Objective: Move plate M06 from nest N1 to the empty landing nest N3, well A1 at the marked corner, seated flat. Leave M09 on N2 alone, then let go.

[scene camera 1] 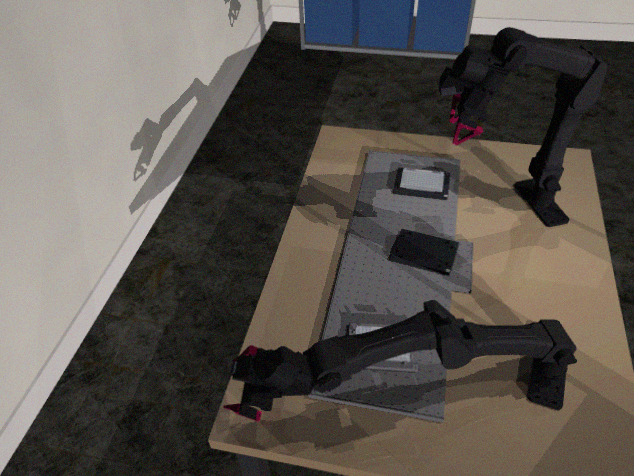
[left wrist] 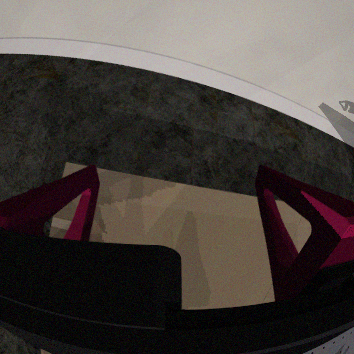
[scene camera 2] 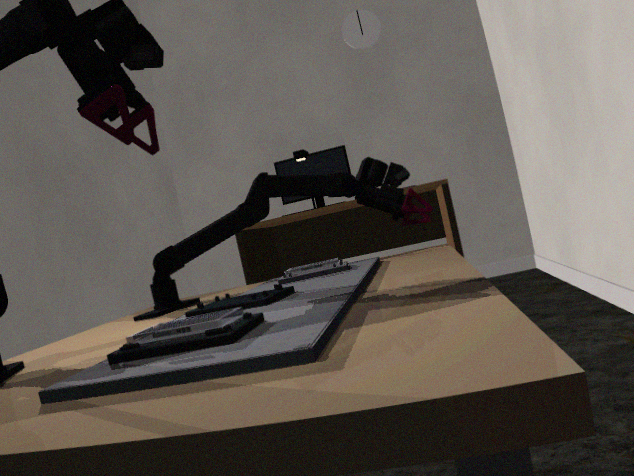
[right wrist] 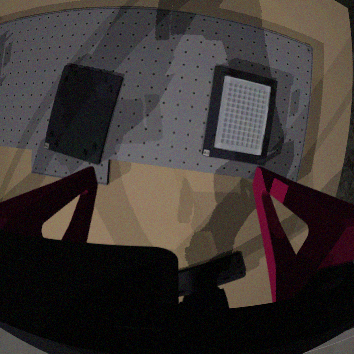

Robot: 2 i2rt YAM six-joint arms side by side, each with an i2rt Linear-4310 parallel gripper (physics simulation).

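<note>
A white well plate (scene camera 1: 422,180) (scene camera 2: 186,325) (right wrist: 243,115) sits in a black nest (scene camera 1: 403,191) (scene camera 2: 168,352) (right wrist: 212,120) with a small white corner mark. An empty black nest (scene camera 1: 424,251) (scene camera 2: 240,301) (right wrist: 85,115) lies at an angle beside it, also with a pale corner mark. A second pale plate (scene camera 1: 372,328) (scene camera 2: 314,267) is partly hidden under the left arm in scene camera 1. Labels are unreadable. My right gripper (scene camera 1: 454,131) (scene camera 2: 142,147) (right wrist: 174,175) is open and empty, high above the table. My left gripper (scene camera 1: 236,384) (scene camera 2: 429,209) (left wrist: 176,173) is open and empty, away from the plates.
A grey perforated board (scene camera 1: 378,279) (scene camera 2: 307,327) (right wrist: 165,145) carries the nests on the wooden table (scene camera 1: 532,286) (scene camera 2: 435,317) (left wrist: 230,250). The left arm spans the board in scene camera 1. A monitor (scene camera 2: 314,171) and a wooden cabinet (scene camera 2: 337,233) stand behind the table.
</note>
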